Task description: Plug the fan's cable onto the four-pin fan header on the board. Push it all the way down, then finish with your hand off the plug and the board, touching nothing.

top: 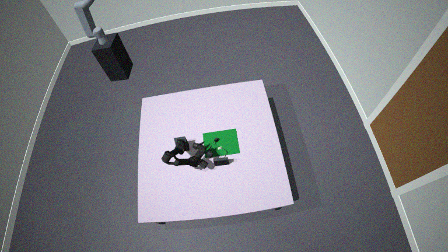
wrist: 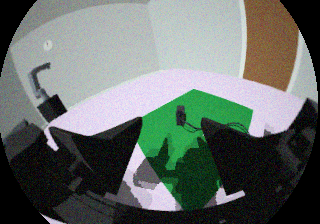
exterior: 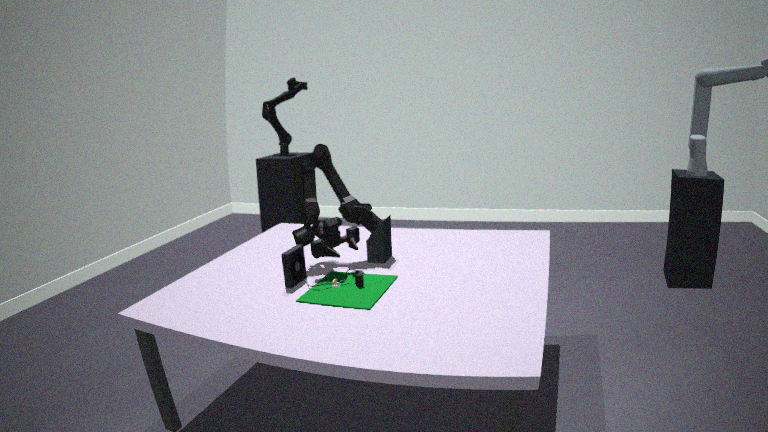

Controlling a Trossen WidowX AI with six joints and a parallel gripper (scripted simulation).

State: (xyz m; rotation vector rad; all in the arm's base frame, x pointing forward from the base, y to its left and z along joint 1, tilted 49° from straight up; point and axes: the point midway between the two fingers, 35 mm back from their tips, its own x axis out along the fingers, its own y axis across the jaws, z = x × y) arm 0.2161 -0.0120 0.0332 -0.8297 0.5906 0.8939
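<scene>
My gripper tip is now 7 cm above the dark plug, 6 cm to the right of it and 6 cm short of it. Also, from my gripper tip: four-pin header: 9 cm below, 9 cm ahead, 1 cm to the right; green board: 11 cm below, 10 cm ahead, 4 cm to the left; black fan: 15 cm to the right, 11 cm ahead, 3 cm below.
</scene>
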